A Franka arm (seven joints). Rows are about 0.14 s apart.
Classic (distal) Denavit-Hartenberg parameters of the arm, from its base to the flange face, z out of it. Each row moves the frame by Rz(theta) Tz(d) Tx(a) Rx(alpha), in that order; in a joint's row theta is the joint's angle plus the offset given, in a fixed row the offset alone. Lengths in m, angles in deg.
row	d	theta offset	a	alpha
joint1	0.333	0	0	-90
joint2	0	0	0	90
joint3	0.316	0	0.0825	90
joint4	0	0	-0.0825	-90
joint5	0.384	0	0	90
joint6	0	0	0.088	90
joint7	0.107	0	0	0
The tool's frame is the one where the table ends.
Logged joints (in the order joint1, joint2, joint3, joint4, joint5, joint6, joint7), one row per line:
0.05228 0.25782 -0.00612 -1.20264 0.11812 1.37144 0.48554
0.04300 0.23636 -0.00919 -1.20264 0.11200 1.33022 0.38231
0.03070 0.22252 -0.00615 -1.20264 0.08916 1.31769 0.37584
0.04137 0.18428 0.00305 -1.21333 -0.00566 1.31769 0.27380
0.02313 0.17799 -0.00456 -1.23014 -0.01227 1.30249 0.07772
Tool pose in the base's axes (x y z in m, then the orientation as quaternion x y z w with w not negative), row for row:
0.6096 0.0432 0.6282 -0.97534 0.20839 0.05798 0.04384
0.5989 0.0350 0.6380 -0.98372 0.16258 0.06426 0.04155
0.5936 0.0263 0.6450 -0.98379 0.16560 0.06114 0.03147
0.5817 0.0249 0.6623 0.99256 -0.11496 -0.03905 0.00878
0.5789 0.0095 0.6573 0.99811 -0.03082 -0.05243 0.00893
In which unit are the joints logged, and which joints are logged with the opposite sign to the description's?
The joints are logged in radians. Opposite sign: none.
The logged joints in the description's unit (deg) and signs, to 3 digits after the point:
2.995 14.772 -0.351 -68.906 6.768 78.578 27.819
2.464 13.542 -0.527 -68.906 6.417 76.216 21.905
1.759 12.749 -0.352 -68.906 5.108 75.498 21.534
2.370 10.558 0.175 -69.519 -0.324 75.498 15.688
1.325 10.198 -0.261 -70.482 -0.703 74.627 4.453

